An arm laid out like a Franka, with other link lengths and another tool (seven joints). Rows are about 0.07 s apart.
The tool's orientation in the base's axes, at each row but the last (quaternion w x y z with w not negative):
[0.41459, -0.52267, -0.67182, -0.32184]
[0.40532, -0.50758, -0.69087, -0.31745]
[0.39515, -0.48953, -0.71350, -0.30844]
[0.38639, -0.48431, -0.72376, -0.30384]
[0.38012, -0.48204, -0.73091, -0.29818]
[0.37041, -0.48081, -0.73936, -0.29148]
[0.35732, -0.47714, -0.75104, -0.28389]
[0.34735, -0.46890, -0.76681, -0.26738]
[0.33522, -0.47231, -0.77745, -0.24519]
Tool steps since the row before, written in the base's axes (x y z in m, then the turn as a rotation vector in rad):
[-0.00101, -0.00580, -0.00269, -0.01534, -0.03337, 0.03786]
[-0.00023, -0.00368, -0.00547, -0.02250, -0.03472, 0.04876]
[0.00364, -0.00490, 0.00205, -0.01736, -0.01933, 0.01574]
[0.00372, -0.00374, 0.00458, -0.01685, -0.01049, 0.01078]
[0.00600, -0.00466, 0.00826, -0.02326, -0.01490, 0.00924]
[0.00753, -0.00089, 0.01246, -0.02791, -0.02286, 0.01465]
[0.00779, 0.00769, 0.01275, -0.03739, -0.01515, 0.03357]
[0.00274, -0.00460, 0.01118, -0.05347, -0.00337, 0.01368]
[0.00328, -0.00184, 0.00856, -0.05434, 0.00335, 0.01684]
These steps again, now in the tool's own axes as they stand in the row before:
[-0.00482, -0.00241, -0.00359, 0.02098, -0.02313, -0.04251]
[-0.00642, -0.00141, -0.00050, 0.03112, -0.03008, -0.04708]
[-0.00121, 0.00192, -0.00603, 0.00846, -0.02191, -0.01927]
[0.00130, 0.00249, -0.00640, 0.00823, -0.01869, -0.00965]
[0.00326, 0.00450, -0.00975, 0.00640, -0.02635, -0.01064]
[0.00789, 0.00758, -0.00964, 0.00816, -0.03318, -0.01867]
[0.01199, 0.01120, -0.00361, 0.03015, -0.03732, -0.02127]
[0.00543, 0.00150, -0.01104, 0.02598, -0.04864, 0.00417]
[0.00432, 0.00270, -0.00784, 0.03247, -0.04630, 0.00705]

